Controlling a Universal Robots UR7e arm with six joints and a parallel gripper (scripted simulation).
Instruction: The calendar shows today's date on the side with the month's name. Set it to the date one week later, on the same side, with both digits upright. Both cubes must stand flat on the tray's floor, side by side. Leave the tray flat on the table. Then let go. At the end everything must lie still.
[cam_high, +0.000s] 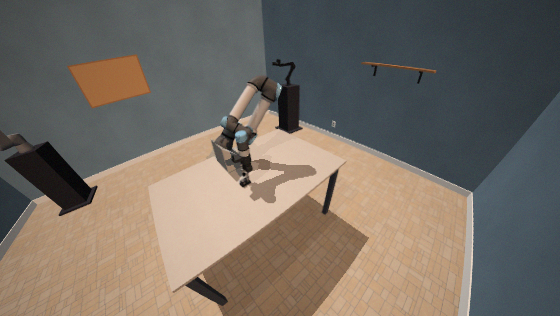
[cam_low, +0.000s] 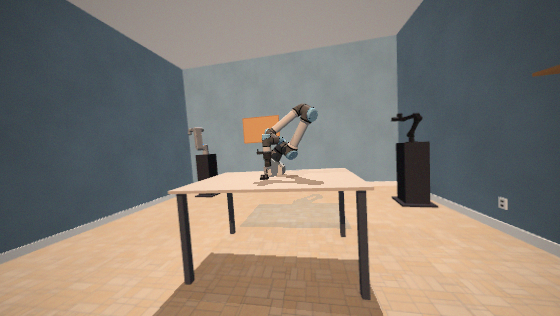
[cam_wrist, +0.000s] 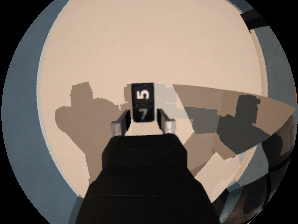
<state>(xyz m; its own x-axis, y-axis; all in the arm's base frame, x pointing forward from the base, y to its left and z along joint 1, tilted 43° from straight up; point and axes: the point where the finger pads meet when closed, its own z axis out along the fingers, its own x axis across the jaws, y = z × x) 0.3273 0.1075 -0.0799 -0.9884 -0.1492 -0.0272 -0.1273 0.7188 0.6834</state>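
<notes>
Right now the calendar tray is 6 cm below my hand and 2 cm to the right of it. Also, from my hand: dark calendar cube (4 cm below, 3 cm to the right).
</notes>
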